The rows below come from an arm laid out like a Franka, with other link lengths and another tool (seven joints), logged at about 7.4 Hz.
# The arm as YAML. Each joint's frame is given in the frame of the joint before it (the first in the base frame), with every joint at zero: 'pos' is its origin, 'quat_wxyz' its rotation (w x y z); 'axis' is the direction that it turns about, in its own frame. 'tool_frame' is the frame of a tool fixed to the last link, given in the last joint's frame.
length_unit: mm
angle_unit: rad
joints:
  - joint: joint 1
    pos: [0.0, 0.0, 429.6]
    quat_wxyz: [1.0, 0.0, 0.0, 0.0]
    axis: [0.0, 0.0, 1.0]
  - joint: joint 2
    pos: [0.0, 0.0, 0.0]
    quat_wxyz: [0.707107, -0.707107, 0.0, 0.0]
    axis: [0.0, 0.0, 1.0]
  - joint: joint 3
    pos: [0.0, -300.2, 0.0]
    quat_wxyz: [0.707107, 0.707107, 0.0, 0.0]
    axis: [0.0, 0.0, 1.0]
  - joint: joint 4
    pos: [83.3, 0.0, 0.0]
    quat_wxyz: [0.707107, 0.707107, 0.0, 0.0]
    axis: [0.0, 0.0, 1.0]
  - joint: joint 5
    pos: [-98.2, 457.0, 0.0]
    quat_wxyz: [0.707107, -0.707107, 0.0, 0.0]
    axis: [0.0, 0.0, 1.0]
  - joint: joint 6
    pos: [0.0, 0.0, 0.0]
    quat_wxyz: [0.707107, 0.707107, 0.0, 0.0]
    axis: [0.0, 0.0, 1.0]
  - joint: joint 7
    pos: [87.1, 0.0, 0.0]
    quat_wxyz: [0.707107, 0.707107, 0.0, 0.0]
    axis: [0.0, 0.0, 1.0]
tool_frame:
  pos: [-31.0, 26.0, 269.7]
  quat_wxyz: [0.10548, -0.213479, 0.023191, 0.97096]
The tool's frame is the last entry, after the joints.
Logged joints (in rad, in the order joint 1, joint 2, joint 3, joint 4, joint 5, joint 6, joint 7), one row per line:
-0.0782, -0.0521, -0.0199, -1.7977, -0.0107, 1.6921, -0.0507
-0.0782, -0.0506, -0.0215, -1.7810, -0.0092, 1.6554, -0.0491
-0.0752, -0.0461, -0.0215, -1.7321, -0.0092, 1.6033, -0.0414
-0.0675, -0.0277, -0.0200, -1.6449, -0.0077, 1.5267, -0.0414
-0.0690, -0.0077, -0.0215, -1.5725, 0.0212, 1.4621, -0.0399
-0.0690, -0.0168, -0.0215, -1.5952, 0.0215, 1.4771, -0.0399
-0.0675, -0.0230, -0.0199, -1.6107, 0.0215, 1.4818, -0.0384
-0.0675, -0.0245, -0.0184, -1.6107, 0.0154, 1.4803, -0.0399
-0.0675, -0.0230, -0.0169, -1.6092, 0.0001, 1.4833, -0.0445
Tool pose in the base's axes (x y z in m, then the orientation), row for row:
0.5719, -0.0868, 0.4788, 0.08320, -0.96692, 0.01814, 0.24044
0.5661, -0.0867, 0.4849, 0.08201, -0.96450, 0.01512, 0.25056
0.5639, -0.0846, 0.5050, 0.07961, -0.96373, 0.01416, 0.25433
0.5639, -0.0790, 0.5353, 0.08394, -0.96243, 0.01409, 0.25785
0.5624, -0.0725, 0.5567, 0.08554, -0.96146, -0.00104, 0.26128
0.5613, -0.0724, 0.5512, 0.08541, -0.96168, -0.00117, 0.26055
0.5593, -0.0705, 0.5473, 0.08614, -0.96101, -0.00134, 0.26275
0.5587, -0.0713, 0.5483, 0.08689, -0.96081, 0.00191, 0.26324
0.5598, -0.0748, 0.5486, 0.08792, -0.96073, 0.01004, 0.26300
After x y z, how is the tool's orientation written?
As a quaternion, x y z w.
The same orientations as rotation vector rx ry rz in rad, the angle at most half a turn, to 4 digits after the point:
0.2277, -2.6457, 0.0496
0.2232, -2.6253, 0.0412
0.2163, -2.6181, 0.0385
0.2276, -2.6098, 0.0382
0.2316, -2.6026, -0.0028
0.2313, -2.6042, -0.0032
0.2330, -2.5994, -0.0036
0.2350, -2.5982, 0.0052
0.2378, -2.5983, 0.0272

